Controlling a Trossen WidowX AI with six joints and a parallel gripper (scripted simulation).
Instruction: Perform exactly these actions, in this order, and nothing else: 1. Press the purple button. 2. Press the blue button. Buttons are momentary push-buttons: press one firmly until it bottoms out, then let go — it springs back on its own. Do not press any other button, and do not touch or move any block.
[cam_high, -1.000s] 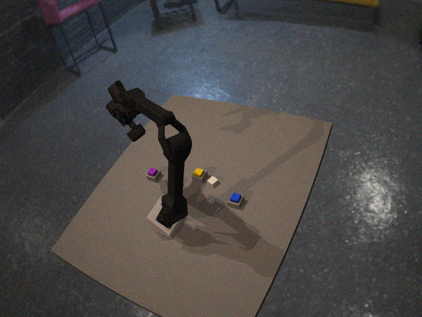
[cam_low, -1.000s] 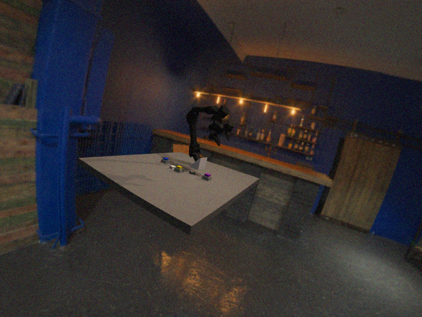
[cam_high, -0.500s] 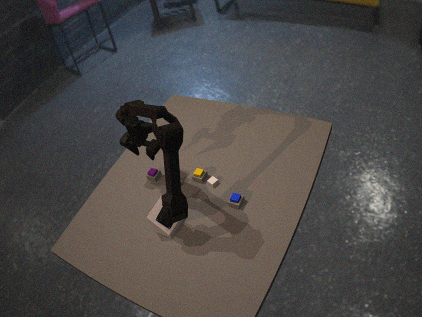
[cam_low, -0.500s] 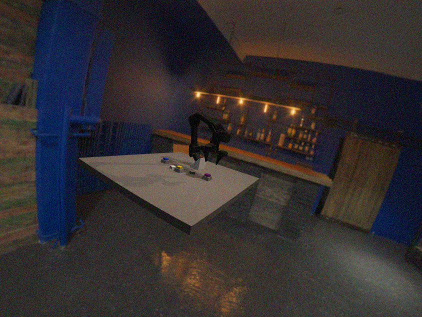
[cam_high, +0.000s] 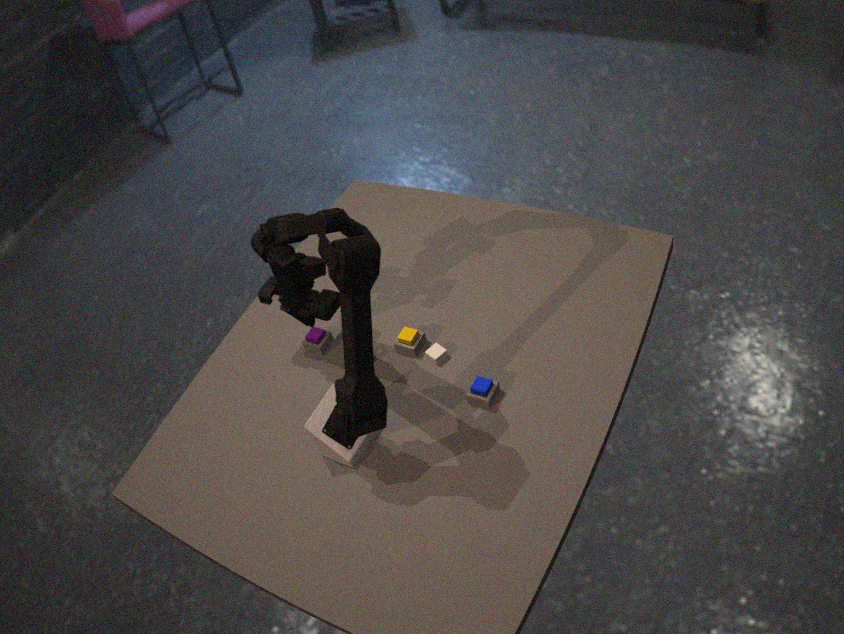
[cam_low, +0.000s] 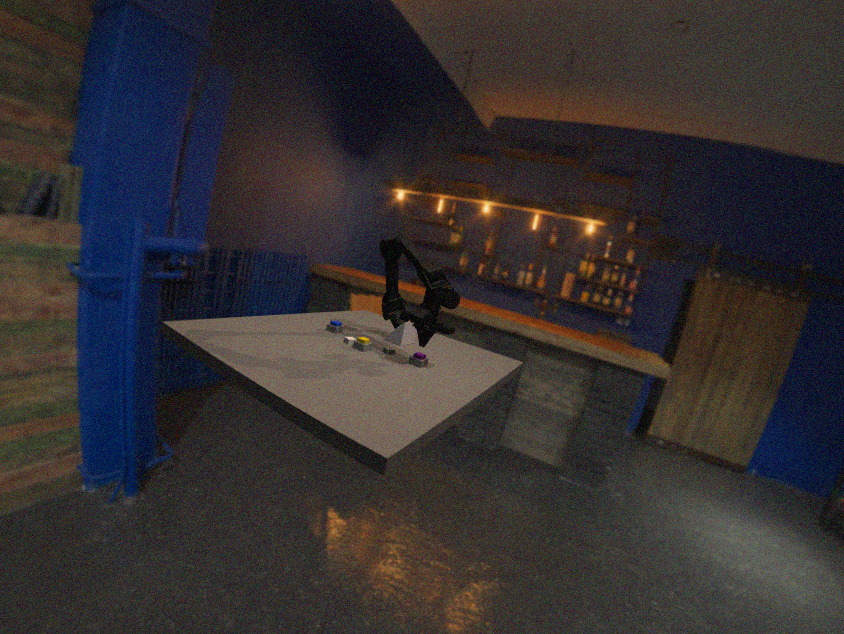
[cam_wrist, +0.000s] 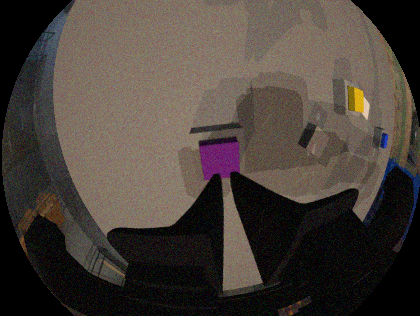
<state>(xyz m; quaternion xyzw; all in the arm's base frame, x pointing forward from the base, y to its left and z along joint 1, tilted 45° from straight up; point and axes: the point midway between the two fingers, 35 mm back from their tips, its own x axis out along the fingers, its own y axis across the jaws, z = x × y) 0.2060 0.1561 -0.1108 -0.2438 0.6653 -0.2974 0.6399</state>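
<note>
Now: gripper tip 3 cm above the purple button. The rest, counted from my gripper tip: white block 26 cm to the right, 6 cm below, 4 cm ahead; then yellow button 20 cm to the right, 5 cm ahead, 3 cm below; then grey block 12 cm to the right, 6 cm below, 1 cm behind.
</note>
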